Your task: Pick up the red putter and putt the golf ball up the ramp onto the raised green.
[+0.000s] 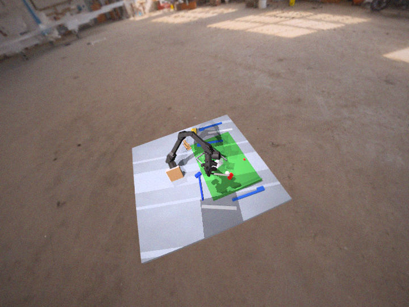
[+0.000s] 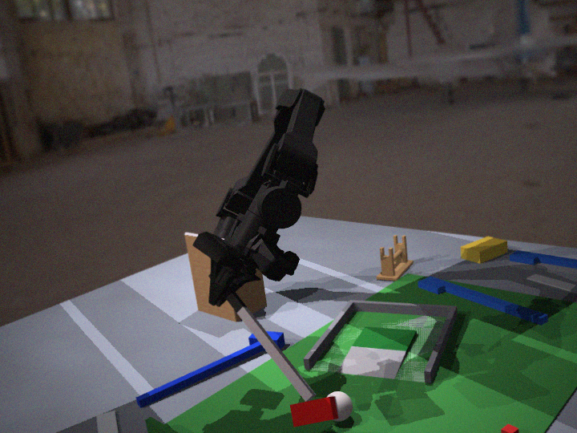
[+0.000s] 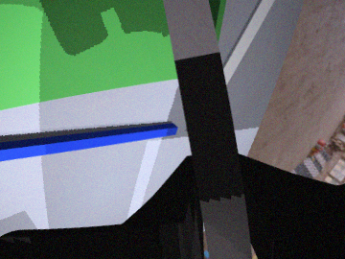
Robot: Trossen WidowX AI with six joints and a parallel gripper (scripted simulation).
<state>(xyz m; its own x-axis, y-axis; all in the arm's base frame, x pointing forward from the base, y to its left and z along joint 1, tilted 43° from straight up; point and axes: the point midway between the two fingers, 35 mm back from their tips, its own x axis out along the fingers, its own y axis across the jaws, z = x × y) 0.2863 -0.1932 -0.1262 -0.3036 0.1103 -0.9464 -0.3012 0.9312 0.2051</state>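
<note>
The red putter lies 11 cm ahead of my gripper tip, 1 cm to the left of it and 5 cm below it. From my gripper tip the other things lie so: white golf ball (19 cm ahead, 5 cm to the left, 14 cm below); small red cube (41 cm ahead, 14 cm to the left, 16 cm below); green mat (20 cm ahead, 23 cm to the left, 17 cm below).
</note>
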